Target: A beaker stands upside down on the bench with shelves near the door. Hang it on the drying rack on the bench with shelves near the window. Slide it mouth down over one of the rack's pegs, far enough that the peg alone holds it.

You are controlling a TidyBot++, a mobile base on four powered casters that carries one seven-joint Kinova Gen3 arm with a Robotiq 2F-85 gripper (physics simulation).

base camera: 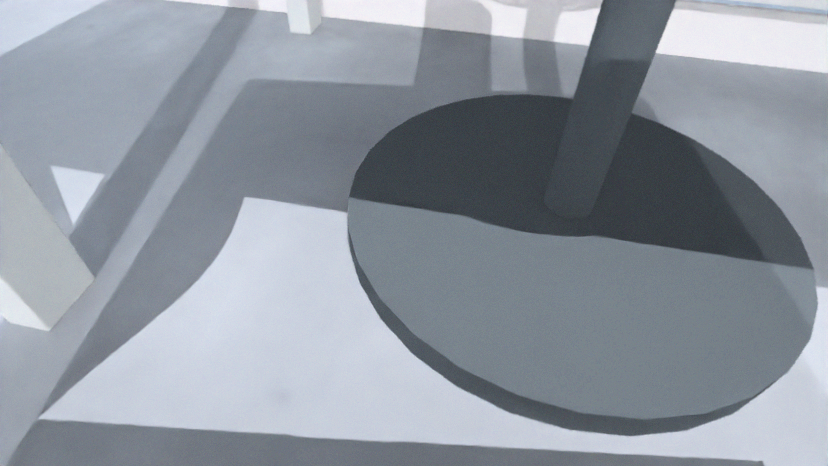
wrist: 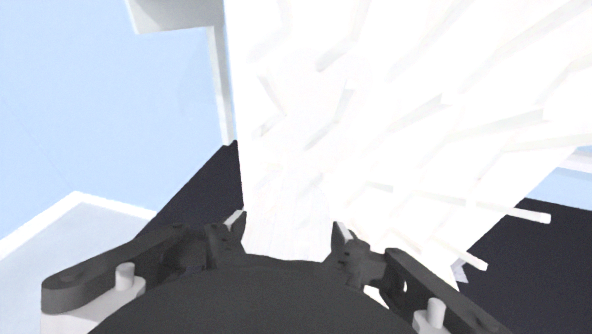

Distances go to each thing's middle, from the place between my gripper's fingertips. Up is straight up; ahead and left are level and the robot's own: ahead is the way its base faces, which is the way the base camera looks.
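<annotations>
With the clear glass beaker (wrist: 290, 219) in the scene, I find my hand 1 cm above it and 1 cm past it.
</annotations>
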